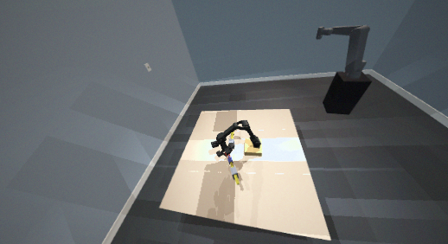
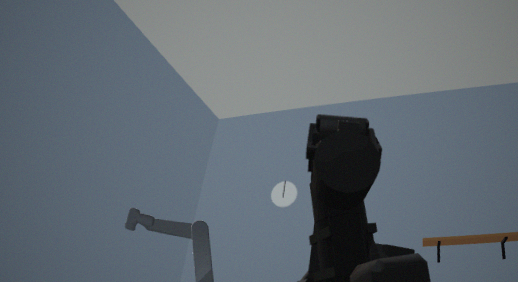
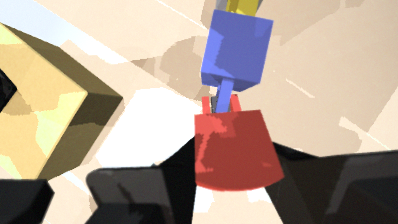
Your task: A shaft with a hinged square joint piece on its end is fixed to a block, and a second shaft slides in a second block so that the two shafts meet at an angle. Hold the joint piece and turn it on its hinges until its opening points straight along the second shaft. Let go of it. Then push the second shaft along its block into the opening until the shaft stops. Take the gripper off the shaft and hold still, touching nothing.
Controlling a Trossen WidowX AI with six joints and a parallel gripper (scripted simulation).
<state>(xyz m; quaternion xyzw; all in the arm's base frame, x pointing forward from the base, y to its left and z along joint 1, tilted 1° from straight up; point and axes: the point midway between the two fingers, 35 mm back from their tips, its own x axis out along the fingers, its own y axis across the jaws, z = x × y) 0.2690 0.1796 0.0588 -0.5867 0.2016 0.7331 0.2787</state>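
The red joint piece lies 30 mm above my gripper tip.
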